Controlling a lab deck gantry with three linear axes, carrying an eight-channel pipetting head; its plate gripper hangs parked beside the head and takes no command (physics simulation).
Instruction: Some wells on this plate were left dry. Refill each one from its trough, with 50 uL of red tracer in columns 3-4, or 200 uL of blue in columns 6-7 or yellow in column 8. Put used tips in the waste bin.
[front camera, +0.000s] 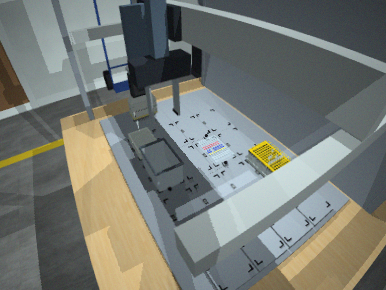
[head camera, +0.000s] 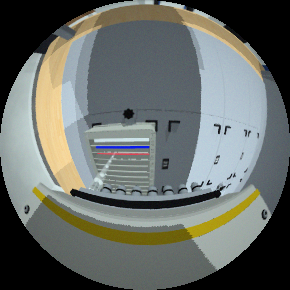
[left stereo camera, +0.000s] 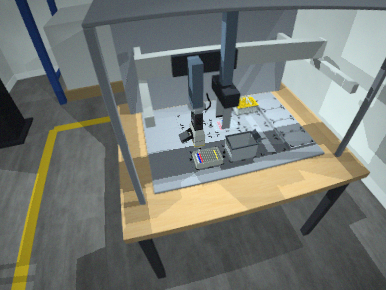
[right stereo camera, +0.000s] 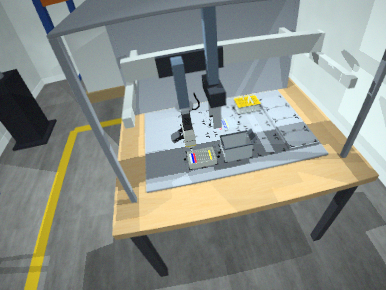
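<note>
The pipetting head (front camera: 140, 107) (left stereo camera: 199, 137) (right stereo camera: 189, 138) hangs low by the trough block (front camera: 142, 135) (head camera: 152, 165) (left stereo camera: 209, 163) (right stereo camera: 202, 163). In the head camera a clear tip (head camera: 104, 172) is on the leftmost nozzle; the other nozzles look bare. Its end shows near the red trough (head camera: 135, 154), beside the blue trough (head camera: 122, 147); its height is unclear. The yellow trough (left stereo camera: 215, 154) is at the block's other end. The well plate (front camera: 215, 149) (right stereo camera: 224, 123) has red, blue and yellow wells, too small to judge singly. The waste bin (front camera: 171, 176) (left stereo camera: 242, 149) stands beside the block. The parked gripper (front camera: 163, 104) is open and empty.
A yellow tip rack (front camera: 270, 156) (left stereo camera: 246, 104) (right stereo camera: 247, 102) stands at the back right of the deck in the stereo views. A pale gantry beam (front camera: 280, 200) crosses the front view. Dark locating marks and small round knobs dot the deck.
</note>
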